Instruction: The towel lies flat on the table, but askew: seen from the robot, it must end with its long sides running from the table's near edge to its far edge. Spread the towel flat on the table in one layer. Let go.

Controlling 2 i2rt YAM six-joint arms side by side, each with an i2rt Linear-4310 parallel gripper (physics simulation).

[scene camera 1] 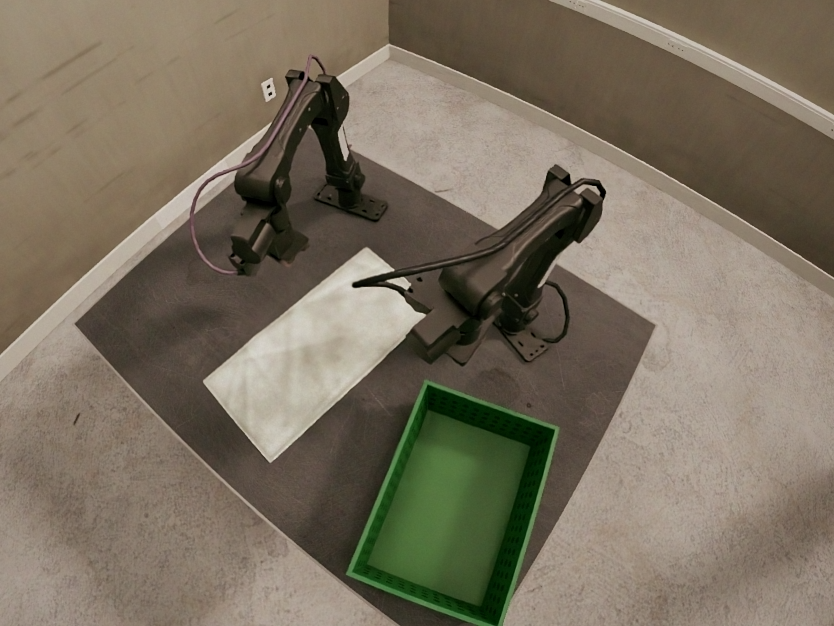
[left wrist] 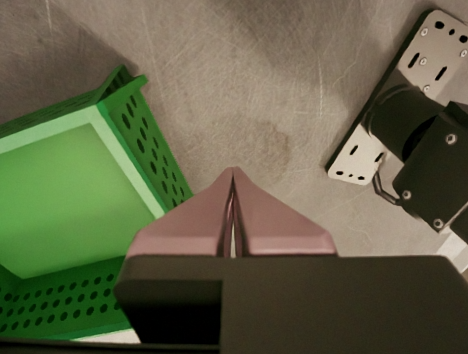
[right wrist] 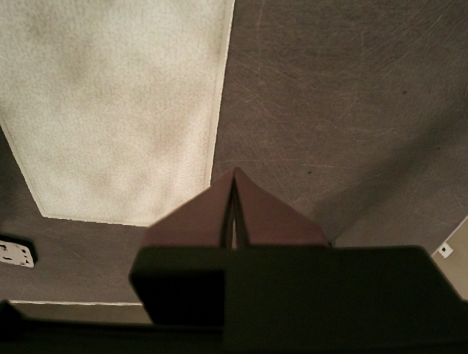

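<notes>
The pale towel (scene camera 1: 316,343) (right wrist: 130,110) lies flat in one layer on the dark table. Its long sides run about parallel to the table's side edges, from the arms' side toward the far edge. In scene camera 1 the left arm hides a little of its right side near the top corner. My left gripper (scene camera 1: 463,360) (left wrist: 233,177) is shut and empty, above the table between the towel and the left arm's base. My right gripper (scene camera 1: 286,260) (right wrist: 234,176) is shut and empty, above the table to the left of the towel's upper end, apart from the towel.
A green crate (scene camera 1: 387,471) (left wrist: 162,187) with perforated walls stands at the lower right of the table (scene camera 1: 175,269), apart from the towel. The right arm's base plate (scene camera 1: 367,207) is at the upper middle and the left arm's base plate (scene camera 1: 530,349) at the right.
</notes>
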